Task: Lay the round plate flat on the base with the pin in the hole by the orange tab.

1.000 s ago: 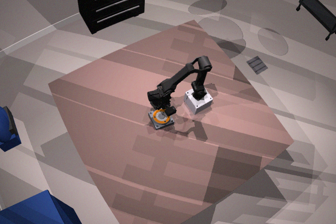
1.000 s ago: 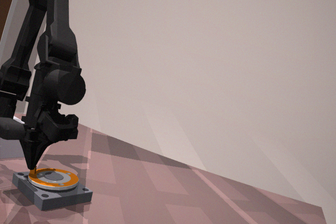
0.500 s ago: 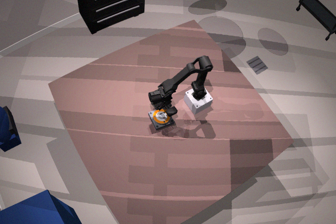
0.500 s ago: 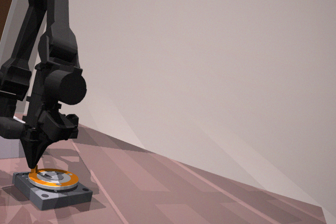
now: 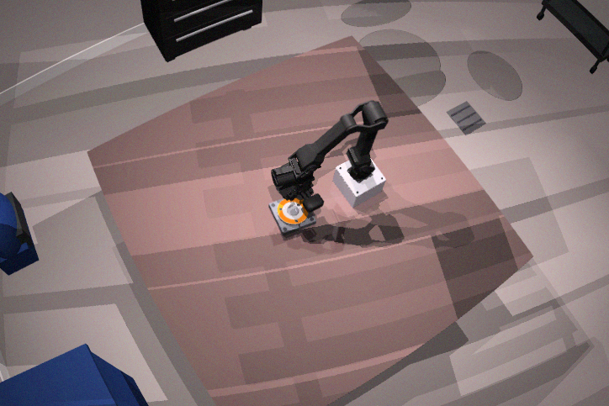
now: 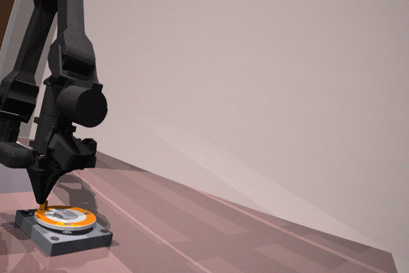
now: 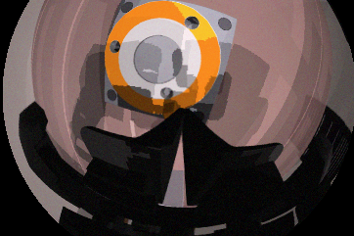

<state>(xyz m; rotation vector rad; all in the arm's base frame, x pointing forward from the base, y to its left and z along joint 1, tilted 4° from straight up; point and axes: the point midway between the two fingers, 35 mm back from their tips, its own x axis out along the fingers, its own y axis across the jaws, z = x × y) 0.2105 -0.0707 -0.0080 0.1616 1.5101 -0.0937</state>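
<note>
The round plate is 20 mm ahead of my gripper tip, 20 mm to the left of it and 10 mm below it. Round my gripper tip: square grey base: 50 mm ahead, 20 mm to the left, 20 mm below.
</note>
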